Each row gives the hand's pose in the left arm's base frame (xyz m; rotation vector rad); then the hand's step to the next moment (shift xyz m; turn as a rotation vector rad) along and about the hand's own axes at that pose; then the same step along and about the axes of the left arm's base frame.
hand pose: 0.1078 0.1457 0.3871 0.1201 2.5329 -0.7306
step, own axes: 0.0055 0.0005 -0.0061 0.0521 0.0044 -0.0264
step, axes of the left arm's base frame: -0.0074 0.0033 0.0016 -0.0561 0.0148 -0.0081
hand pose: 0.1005 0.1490 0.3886 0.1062 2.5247 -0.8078
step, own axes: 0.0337 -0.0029 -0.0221 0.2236 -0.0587 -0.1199
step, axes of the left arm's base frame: -0.0396 0.0077 0.0014 -0.2602 0.0035 0.0108
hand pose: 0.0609 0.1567 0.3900 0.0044 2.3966 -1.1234
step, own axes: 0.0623 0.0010 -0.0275 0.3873 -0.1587 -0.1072
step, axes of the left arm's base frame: -0.0664 0.0082 -0.0127 -0.4192 -0.1044 0.0056
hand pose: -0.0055 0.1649 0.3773 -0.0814 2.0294 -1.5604
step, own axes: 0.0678 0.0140 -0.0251 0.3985 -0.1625 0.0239
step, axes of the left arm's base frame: -0.0643 0.0005 -0.0358 -0.3681 -0.2238 -0.0158
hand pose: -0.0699 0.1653 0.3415 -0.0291 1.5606 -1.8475
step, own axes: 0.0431 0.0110 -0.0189 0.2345 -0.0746 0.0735
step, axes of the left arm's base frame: -0.0353 -0.0065 -0.0324 -0.1799 -0.1829 -0.0115
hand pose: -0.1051 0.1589 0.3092 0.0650 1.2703 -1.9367
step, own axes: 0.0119 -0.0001 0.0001 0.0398 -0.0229 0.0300
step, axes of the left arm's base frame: -0.0081 -0.0071 -0.0051 -0.0307 -0.0431 0.0144
